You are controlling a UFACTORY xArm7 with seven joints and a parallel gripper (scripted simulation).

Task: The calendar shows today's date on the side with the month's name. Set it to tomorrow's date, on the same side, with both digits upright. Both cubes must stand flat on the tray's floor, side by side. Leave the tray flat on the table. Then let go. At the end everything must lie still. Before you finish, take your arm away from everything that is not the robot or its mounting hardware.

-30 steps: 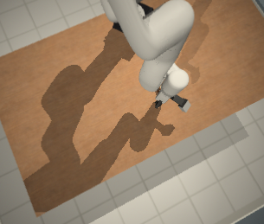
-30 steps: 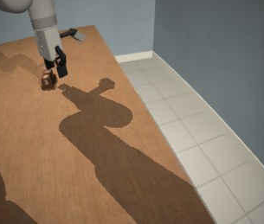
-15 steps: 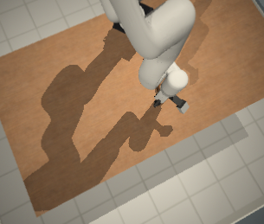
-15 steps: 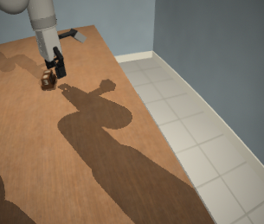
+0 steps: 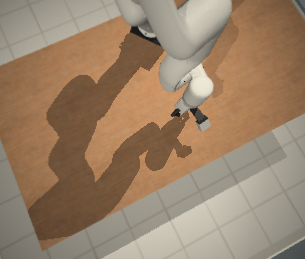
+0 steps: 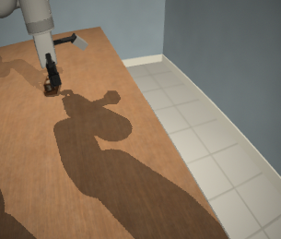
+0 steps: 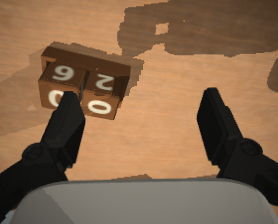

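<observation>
My hand is 5 cm above the brown wooden cube, 3 cm to the right of it and 3 cm past it. The rest, counted from my hand: brown wooden tray (6 cm below, 5 cm to the left, 2 cm behind).
</observation>
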